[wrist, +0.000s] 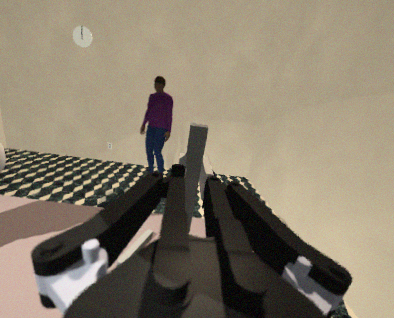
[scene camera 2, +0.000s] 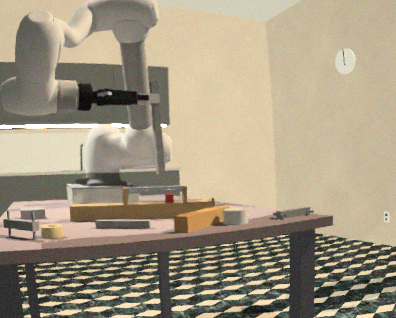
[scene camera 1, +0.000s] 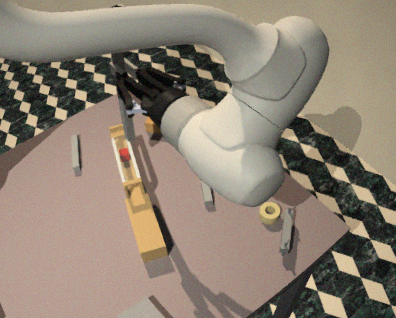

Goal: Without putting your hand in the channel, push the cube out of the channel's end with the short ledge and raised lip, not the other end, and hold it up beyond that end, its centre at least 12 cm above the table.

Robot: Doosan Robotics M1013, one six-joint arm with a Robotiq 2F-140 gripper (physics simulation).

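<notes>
The red cube (scene camera 1: pixel 124 154) (scene camera 2: pixel 169 198) sits inside the orange channel (scene camera 1: pixel 146 237) (scene camera 2: pixel 95 212), between its two upright frames. The end with the short ledge and raised lip (scene camera 1: pixel 116 131) (scene camera 2: pixel 212 201) is at the top in scene camera 1 and right in scene camera 2; a long orange block forms the other end. My gripper (scene camera 1: pixel 121 72) (scene camera 2: pixel 148 97) (wrist: pixel 192 164) is level, high above the table, and shut on a long grey bar (scene camera 1: pixel 125 117) (scene camera 2: pixel 158 135) (wrist: pixel 196 155). The bar hangs nearly upright; its lower tip is above the channel's height, near the lip end.
An orange block (scene camera 1: pixel 152 126) (scene camera 2: pixel 200 219) and a white cylinder (scene camera 2: pixel 236 216) stand near the lip end. A yellow ring (scene camera 1: pixel 270 221) (scene camera 2: pixel 52 232), a grey bracket (scene camera 1: pixel 286 231) (scene camera 2: pixel 20 224) and grey bars (scene camera 1: pixel 75 155) (scene camera 2: pixel 122 224) lie around. Another grey bracket (scene camera 2: pixel 292 213) is near the table's right edge.
</notes>
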